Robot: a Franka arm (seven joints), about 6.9 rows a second.
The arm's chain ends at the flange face. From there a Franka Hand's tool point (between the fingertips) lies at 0.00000 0.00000 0.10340 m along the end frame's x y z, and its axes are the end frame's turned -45 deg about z.
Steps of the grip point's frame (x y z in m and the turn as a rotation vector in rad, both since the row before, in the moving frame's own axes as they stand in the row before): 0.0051, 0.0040, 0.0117, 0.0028, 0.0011, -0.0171; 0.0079, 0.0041, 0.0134, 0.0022, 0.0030, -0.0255; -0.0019, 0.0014, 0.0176, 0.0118, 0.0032, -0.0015; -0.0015, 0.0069, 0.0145, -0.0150, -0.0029, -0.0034; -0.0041, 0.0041, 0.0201, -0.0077, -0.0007, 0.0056; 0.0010, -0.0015, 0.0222, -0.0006, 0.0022, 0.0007
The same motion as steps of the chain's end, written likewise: 0.0066, -0.0005, 0.0117, 0.0028, -0.0012, -0.0171; 0.0084, -0.0023, 0.0134, 0.0037, 0.0006, -0.0255; 0.0003, 0.0034, 0.0176, 0.0106, -0.0061, -0.0015; 0.0029, 0.0046, 0.0145, -0.0127, 0.0086, -0.0034; -0.0005, 0.0052, 0.0201, -0.0059, 0.0049, 0.0056; -0.0006, -0.0017, 0.0222, 0.0011, 0.0020, 0.0007
